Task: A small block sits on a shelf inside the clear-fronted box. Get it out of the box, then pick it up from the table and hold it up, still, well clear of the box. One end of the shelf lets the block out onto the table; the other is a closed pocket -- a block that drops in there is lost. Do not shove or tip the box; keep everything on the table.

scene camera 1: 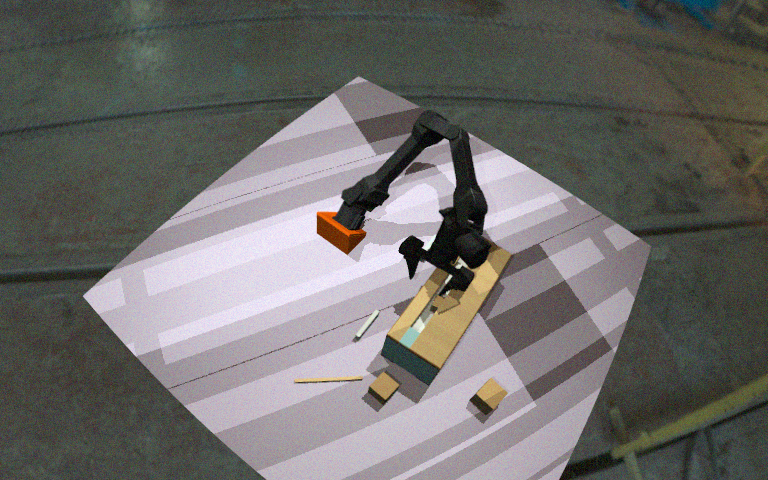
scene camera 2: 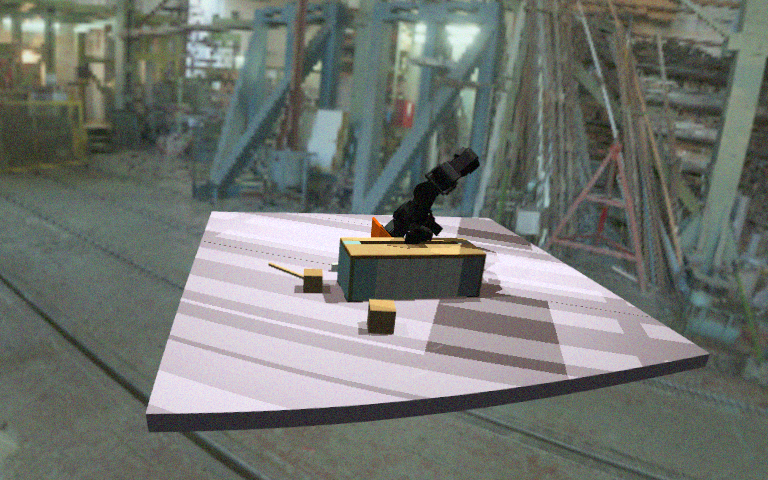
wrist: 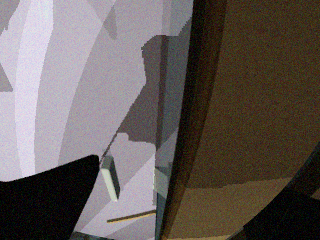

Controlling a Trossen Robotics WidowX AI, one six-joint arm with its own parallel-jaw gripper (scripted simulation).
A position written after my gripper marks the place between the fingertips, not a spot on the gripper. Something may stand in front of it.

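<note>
My gripper (scene camera 1: pixel 425 287) is visible also at (scene camera 2: pixel 399 251) and (wrist: pixel 165 168). A long box (scene camera 2: pixel 369 268) is present, seen as well at (scene camera 1: pixel 420 342) and (wrist: pixel 233 136).
</note>
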